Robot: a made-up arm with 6 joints. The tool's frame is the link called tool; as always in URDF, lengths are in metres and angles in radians. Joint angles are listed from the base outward.
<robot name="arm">
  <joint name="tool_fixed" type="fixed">
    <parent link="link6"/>
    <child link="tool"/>
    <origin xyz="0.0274 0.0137 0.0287" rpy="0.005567 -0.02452 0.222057"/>
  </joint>
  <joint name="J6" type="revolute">
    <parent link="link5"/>
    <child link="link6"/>
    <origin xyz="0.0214 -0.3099 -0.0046"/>
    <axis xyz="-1 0 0"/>
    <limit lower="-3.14" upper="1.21"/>
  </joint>
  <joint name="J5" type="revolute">
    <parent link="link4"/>
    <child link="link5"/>
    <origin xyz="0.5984 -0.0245 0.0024"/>
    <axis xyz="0 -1 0"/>
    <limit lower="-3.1" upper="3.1"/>
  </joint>
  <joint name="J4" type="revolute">
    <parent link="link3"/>
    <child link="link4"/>
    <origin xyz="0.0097 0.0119 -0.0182"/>
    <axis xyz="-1 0 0"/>
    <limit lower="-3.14" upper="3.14"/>
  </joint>
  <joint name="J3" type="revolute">
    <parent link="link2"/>
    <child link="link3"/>
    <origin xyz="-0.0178 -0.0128 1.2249"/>
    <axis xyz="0 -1 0"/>
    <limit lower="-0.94" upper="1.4"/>
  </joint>
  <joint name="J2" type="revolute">
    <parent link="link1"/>
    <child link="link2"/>
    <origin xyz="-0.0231 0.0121 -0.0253"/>
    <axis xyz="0 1 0"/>
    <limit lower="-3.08" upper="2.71"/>
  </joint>
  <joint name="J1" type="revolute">
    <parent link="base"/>
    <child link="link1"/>
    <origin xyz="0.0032 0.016 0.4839"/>
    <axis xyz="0 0 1"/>
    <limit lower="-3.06" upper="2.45"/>
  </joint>
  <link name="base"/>
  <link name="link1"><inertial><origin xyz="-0.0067 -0.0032 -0.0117"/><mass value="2.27"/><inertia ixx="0.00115" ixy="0" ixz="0" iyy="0.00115" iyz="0" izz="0.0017"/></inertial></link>
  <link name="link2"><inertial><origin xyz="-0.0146 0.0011 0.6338"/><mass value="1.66"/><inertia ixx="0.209" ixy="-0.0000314" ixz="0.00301" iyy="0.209" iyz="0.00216" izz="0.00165"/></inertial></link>
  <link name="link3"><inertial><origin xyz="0.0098 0.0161 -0.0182"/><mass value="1.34"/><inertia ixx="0.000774" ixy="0" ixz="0" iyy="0.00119" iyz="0" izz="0.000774"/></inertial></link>
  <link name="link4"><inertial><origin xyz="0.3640 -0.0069 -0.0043"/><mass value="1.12"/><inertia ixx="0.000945" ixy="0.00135" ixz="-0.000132" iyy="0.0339" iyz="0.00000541" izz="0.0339"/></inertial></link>
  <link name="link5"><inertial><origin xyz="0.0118 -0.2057 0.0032"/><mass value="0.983"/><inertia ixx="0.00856" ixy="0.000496" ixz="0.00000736" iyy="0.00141" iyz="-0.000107" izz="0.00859"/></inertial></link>
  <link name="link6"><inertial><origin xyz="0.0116 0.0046 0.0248"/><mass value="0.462"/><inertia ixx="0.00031" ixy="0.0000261" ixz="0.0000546" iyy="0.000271" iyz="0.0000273" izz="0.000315"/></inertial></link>
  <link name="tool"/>
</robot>
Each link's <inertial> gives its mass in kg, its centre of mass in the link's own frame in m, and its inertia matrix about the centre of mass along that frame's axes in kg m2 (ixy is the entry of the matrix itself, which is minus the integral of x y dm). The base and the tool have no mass. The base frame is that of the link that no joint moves.
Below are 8 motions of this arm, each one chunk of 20 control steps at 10 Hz.
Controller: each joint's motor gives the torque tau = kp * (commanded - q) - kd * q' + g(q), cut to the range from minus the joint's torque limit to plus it. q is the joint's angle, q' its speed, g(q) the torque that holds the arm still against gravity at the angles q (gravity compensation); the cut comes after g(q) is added. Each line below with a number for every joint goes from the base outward.
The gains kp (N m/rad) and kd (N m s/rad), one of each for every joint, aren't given. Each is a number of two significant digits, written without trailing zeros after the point. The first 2 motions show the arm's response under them.
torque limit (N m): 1.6 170 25 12 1.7 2.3
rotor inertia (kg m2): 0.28 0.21 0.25 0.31 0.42 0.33
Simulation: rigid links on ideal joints. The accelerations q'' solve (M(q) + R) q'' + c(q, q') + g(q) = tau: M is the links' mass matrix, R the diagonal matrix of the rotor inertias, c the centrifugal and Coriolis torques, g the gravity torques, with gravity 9.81 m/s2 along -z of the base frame. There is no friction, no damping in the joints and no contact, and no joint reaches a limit. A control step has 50 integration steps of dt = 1/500 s. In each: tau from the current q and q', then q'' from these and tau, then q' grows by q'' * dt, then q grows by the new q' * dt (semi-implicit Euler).
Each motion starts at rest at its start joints. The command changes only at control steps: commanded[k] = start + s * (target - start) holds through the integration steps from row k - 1 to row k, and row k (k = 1, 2, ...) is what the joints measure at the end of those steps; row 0 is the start. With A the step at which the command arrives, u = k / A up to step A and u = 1 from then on. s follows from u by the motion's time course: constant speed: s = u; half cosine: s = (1 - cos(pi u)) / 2; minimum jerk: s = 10 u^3 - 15 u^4 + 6 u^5; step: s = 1 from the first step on.
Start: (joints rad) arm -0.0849 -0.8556 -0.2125 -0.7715 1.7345 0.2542
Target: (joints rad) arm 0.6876 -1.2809 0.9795 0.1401 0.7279 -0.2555
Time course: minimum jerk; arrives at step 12
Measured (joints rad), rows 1 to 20:
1: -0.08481 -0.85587 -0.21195 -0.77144 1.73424 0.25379
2: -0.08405 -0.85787 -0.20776 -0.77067 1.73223 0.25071
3: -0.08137 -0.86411 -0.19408 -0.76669 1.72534 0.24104
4: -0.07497 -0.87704 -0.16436 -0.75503 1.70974 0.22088
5: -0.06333 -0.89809 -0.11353 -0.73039 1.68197 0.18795
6: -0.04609 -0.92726 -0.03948 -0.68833 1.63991 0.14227
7: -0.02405 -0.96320 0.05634 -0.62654 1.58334 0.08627
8: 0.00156 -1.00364 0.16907 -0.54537 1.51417 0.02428
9: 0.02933 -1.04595 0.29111 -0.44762 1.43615 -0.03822
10: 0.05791 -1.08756 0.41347 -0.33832 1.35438 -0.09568
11: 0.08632 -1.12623 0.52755 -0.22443 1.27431 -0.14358
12: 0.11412 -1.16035 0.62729 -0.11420 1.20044 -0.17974
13: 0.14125 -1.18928 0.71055 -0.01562 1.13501 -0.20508
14: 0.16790 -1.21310 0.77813 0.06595 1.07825 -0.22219
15: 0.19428 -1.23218 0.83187 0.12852 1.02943 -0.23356
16: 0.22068 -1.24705 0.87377 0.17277 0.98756 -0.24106
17: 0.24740 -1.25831 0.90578 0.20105 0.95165 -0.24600
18: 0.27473 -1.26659 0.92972 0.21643 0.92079 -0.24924
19: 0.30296 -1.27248 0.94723 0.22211 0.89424 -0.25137
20: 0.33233 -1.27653 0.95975 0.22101 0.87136 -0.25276
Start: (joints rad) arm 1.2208 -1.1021 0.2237 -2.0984 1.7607 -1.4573
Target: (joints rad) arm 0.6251 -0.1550 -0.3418 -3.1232 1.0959 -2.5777
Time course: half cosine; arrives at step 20
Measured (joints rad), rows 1 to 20:
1: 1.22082 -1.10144 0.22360 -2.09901 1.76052 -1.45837
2: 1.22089 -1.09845 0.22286 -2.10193 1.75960 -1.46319
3: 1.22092 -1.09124 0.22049 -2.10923 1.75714 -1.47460
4: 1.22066 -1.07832 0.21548 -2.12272 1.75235 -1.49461
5: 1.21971 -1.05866 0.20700 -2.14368 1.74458 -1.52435
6: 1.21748 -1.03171 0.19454 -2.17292 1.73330 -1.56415
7: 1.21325 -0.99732 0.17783 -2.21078 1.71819 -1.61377
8: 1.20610 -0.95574 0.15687 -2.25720 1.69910 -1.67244
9: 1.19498 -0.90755 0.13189 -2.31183 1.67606 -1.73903
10: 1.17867 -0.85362 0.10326 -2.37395 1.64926 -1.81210
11: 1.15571 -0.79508 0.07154 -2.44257 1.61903 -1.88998
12: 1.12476 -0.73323 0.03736 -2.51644 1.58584 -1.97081
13: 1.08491 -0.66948 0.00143 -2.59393 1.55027 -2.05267
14: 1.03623 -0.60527 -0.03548 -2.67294 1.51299 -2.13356
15: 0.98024 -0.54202 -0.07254 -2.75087 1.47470 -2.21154
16: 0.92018 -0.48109 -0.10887 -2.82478 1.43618 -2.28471
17: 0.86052 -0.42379 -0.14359 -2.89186 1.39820 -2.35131
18: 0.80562 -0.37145 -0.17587 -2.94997 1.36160 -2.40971
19: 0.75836 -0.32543 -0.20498 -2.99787 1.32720 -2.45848
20: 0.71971 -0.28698 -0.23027 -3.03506 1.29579 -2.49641
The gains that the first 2 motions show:
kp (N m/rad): 9.6 270 28 6.5 5.8 17
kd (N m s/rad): 6.1 120 14 2.7 4.5 5.4
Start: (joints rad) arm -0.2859 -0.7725 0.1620 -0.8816 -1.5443 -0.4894
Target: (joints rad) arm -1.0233 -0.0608 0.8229 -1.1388 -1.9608 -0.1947
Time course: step
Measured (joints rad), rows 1 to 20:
1: -0.29435 -0.69119 0.25154 -0.89085 -1.56869 -0.45641
2: -0.31893 -0.56520 0.38073 -0.91319 -1.61086 -0.38788
3: -0.36542 -0.45471 0.48235 -0.94878 -1.65332 -0.32728
4: -0.44192 -0.36604 0.55430 -0.99683 -1.69242 -0.28313
5: -0.53680 -0.29655 0.60548 -1.05064 -1.72753 -0.25300
6: -0.62575 -0.24233 0.64331 -1.09845 -1.75860 -0.23301
7: -0.69775 -0.20000 0.67250 -1.13302 -1.78581 -0.21992
8: -0.75374 -0.16708 0.69588 -1.15401 -1.80950 -0.21136
9: -0.79807 -0.14165 0.71521 -1.16440 -1.83005 -0.20577
10: -0.83431 -0.12215 0.73157 -1.16757 -1.84785 -0.20209
11: -0.86468 -0.10728 0.74562 -1.16628 -1.86325 -0.19967
12: -0.89048 -0.09599 0.75776 -1.16254 -1.87658 -0.19806
13: -0.91251 -0.08746 0.76826 -1.15771 -1.88810 -0.19698
14: -0.93129 -0.08102 0.77731 -1.15271 -1.89806 -0.19626
15: -0.94724 -0.07616 0.78508 -1.14808 -1.90666 -0.19577
16: -0.96070 -0.07251 0.79169 -1.14412 -1.91409 -0.19544
17: -0.97199 -0.06975 0.79727 -1.14094 -1.92051 -0.19521
18: -0.98139 -0.06767 0.80196 -1.13854 -1.92605 -0.19506
19: -0.98917 -0.06610 0.80586 -1.13686 -1.93083 -0.19495
20: -0.99558 -0.06490 0.80909 -1.13578 -1.93496 -0.19487

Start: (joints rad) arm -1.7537 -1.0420 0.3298 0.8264 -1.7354 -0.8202
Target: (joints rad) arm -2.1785 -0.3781 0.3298 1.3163 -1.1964 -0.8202
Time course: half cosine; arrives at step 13
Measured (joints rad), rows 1 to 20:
1: -1.75374 -1.04095 0.33067 0.82710 -1.73506 -0.82022
2: -1.75398 -1.03622 0.33359 0.83062 -1.73335 -0.82030
3: -1.75479 -1.02498 0.33863 0.83956 -1.72882 -0.82044
4: -1.75669 -1.00511 0.34509 0.85579 -1.72013 -0.82062
5: -1.76040 -0.97552 0.35209 0.88009 -1.70626 -0.82081
6: -1.76680 -0.93614 0.35879 0.91224 -1.68667 -0.82098
7: -1.77692 -0.88790 0.36447 0.95119 -1.66130 -0.82109
8: -1.79194 -0.83255 0.36847 0.99536 -1.63062 -0.82115
9: -1.81330 -0.77250 0.37023 1.04278 -1.59554 -0.82112
10: -1.84238 -0.71067 0.36933 1.09142 -1.55735 -0.82102
11: -1.88003 -0.65020 0.36555 1.13943 -1.51763 -0.82084
12: -1.92580 -0.59428 0.35894 1.18510 -1.47815 -0.82060
13: -1.97712 -0.54590 0.34980 1.22659 -1.44074 -0.82030
14: -2.02928 -0.50658 0.33970 1.26219 -1.40683 -0.82000
15: -2.07745 -0.47574 0.33083 1.29070 -1.37701 -0.81976
16: -2.11813 -0.45193 0.32419 1.31190 -1.35118 -0.81962
17: -2.14865 -0.43371 0.31980 1.32636 -1.32898 -0.81955
18: -2.16925 -0.41986 0.31727 1.33482 -1.30997 -0.81956
19: -2.18181 -0.40937 0.31611 1.33838 -1.29372 -0.81961
20: -2.18849 -0.40147 0.31594 1.33841 -1.27985 -0.81968

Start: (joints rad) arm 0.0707 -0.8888 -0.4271 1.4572 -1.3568 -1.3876
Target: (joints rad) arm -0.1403 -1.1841 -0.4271 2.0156 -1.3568 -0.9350
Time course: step
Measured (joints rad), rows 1 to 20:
1: 0.07094 -0.92345 -0.43736 1.49261 -1.35515 -1.35092
2: 0.06953 -0.97611 -0.43997 1.56848 -1.35413 -1.25519
3: 0.06489 -1.02253 -0.43421 1.65682 -1.35434 -1.15888
4: 0.05658 -1.05976 -0.42683 1.74146 -1.35507 -1.08606
5: 0.04499 -1.08883 -0.42106 1.81452 -1.35589 -1.03551
6: 0.03074 -1.11129 -0.41762 1.87343 -1.35659 -1.00151
7: 0.01451 -1.12854 -0.41614 1.91865 -1.35711 -0.97892
8: -0.00308 -1.14174 -0.41601 1.95206 -1.35747 -0.96399
9: -0.02142 -1.15181 -0.41666 1.97596 -1.35768 -0.95414
10: -0.04002 -1.15950 -0.41768 1.99259 -1.35778 -0.94764
11: -0.05842 -1.16536 -0.41883 2.00385 -1.35780 -0.94335
12: -0.07626 -1.16983 -0.41996 2.01131 -1.35778 -0.94052
13: -0.09323 -1.17323 -0.42101 2.01615 -1.35771 -0.93865
14: -0.10910 -1.17582 -0.42196 2.01922 -1.35763 -0.93742
15: -0.12368 -1.17779 -0.42280 2.02115 -1.35753 -0.93661
16: -0.13686 -1.17929 -0.42354 2.02235 -1.35744 -0.93607
17: -0.14854 -1.18042 -0.42419 2.02308 -1.35734 -0.93571
18: -0.15870 -1.18129 -0.42475 2.02353 -1.35724 -0.93548
19: -0.16731 -1.18194 -0.42524 2.02377 -1.35715 -0.93532
20: -0.17440 -1.18243 -0.42566 2.02388 -1.35707 -0.93522

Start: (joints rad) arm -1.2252 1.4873 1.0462 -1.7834 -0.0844 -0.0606
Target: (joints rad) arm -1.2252 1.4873 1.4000 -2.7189 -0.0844 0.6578
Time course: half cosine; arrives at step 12
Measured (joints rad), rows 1 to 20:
1: -1.22526 1.48738 1.04677 -1.78446 -0.08438 -0.05868
2: -1.22559 1.48767 1.04927 -1.78984 -0.08432 -0.05015
3: -1.22642 1.48820 1.05521 -1.80405 -0.08419 -0.03036
4: -1.22795 1.48889 1.06574 -1.83120 -0.08400 0.00340
5: -1.23028 1.48968 1.08144 -1.87399 -0.08376 0.05166
6: -1.23331 1.49047 1.10233 -1.93322 -0.08352 0.11305
7: -1.23682 1.49118 1.12788 -2.00776 -0.08329 0.18464
8: -1.24048 1.49172 1.15711 -2.09471 -0.08311 0.26239
9: -1.24390 1.49198 1.18872 -2.18977 -0.08301 0.34157
10: -1.24672 1.49185 1.22117 -2.28769 -0.08301 0.41714
11: -1.24866 1.49125 1.25279 -2.38281 -0.08314 0.48420
12: -1.24958 1.49015 1.28182 -2.46941 -0.08340 0.53833
13: -1.24948 1.48868 1.30714 -2.54314 -0.08377 0.57788
14: -1.24849 1.48716 1.32850 -2.60233 -0.08420 0.60501
15: -1.24682 1.48583 1.34604 -2.64762 -0.08462 0.62315
16: -1.24466 1.48480 1.36007 -2.68069 -0.08498 0.63515
17: -1.24216 1.48413 1.37100 -2.70364 -0.08528 0.64305
18: -1.23945 1.48378 1.37930 -2.71859 -0.08548 0.64821
19: -1.23662 1.48372 1.38543 -2.72749 -0.08560 0.65159
20: -1.23375 1.48387 1.38984 -2.73201 -0.08565 0.65379

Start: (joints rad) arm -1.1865 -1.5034 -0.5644 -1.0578 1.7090 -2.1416
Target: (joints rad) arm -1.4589 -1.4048 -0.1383 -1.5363 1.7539 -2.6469
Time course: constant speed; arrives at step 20
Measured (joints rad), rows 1 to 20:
1: -1.18654 -1.50281 -0.56253 -1.05976 1.70916 -2.14555
2: -1.18678 -1.50135 -0.55733 -1.06545 1.70956 -2.15546
3: -1.18742 -1.49912 -0.54891 -1.07505 1.71020 -2.17026
4: -1.18866 -1.49626 -0.53778 -1.08811 1.71104 -2.18855
5: -1.19069 -1.49292 -0.52450 -1.10402 1.71206 -2.20921
6: -1.19362 -1.48921 -0.50951 -1.12218 1.71323 -2.23146
7: -1.19758 -1.48521 -0.49319 -1.14204 1.71454 -2.25474
8: -1.20263 -1.48100 -0.47580 -1.16315 1.71597 -2.27872
9: -1.20880 -1.47661 -0.45758 -1.18516 1.71751 -2.30314
10: -1.21611 -1.47210 -0.43869 -1.20779 1.71913 -2.32785
11: -1.22455 -1.46749 -0.41927 -1.23086 1.72084 -2.35275
12: -1.23408 -1.46281 -0.39943 -1.25422 1.72262 -2.37778
13: -1.24464 -1.45807 -0.37925 -1.27779 1.72447 -2.40290
14: -1.25619 -1.45329 -0.35880 -1.30149 1.72637 -2.42806
15: -1.26863 -1.44848 -0.33814 -1.32530 1.72831 -2.45327
16: -1.28189 -1.44364 -0.31731 -1.34918 1.73030 -2.47849
17: -1.29587 -1.43878 -0.29635 -1.37312 1.73232 -2.50373
18: -1.31050 -1.43391 -0.27529 -1.39711 1.73438 -2.52898
19: -1.32567 -1.42903 -0.25415 -1.42115 1.73646 -2.55424
20: -1.34129 -1.42414 -0.23295 -1.44523 1.73856 -2.57950

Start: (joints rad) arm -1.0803 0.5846 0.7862 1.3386 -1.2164 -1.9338
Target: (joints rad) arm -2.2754 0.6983 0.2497 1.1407 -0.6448 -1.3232
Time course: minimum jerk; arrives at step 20
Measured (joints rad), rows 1 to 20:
1: -1.08032 0.58461 0.78615 1.33861 -1.21637 -1.93369
2: -1.08046 0.58466 0.78577 1.33866 -1.21609 -1.93281
3: -1.08106 0.58487 0.78441 1.33879 -1.21510 -1.92987
4: -1.08266 0.58544 0.78120 1.33900 -1.21271 -1.92329
5: -1.08606 0.58660 0.77513 1.33918 -1.20812 -1.91158
6: -1.09223 0.58859 0.76527 1.33911 -1.20058 -1.89360
7: -1.10170 0.59162 0.75087 1.33806 -1.18943 -1.86873
8: -1.11453 0.59583 0.73146 1.33512 -1.17423 -1.83688
9: -1.13050 0.60129 0.70689 1.32962 -1.15475 -1.79852
10: -1.14941 0.60798 0.67736 1.32135 -1.13102 -1.75458
11: -1.17108 0.61579 0.64340 1.31042 -1.10333 -1.70641
12: -1.19535 0.62451 0.60587 1.29719 -1.07221 -1.65565
13: -1.22211 0.63387 0.56589 1.28215 -1.03840 -1.60413
14: -1.25127 0.64354 0.52476 1.26591 -1.00283 -1.55374
15: -1.28280 0.65317 0.48388 1.24913 -0.96652 -1.50631
16: -1.31671 0.66237 0.44465 1.23249 -0.93053 -1.46347
17: -1.35307 0.67084 0.40836 1.21665 -0.89589 -1.42654
18: -1.39194 0.67830 0.37607 1.20222 -0.86350 -1.39636
19: -1.43343 0.68457 0.34850 1.18968 -0.83405 -1.37316
20: -1.47762 0.68960 0.32592 1.17939 -0.80790 -1.35646

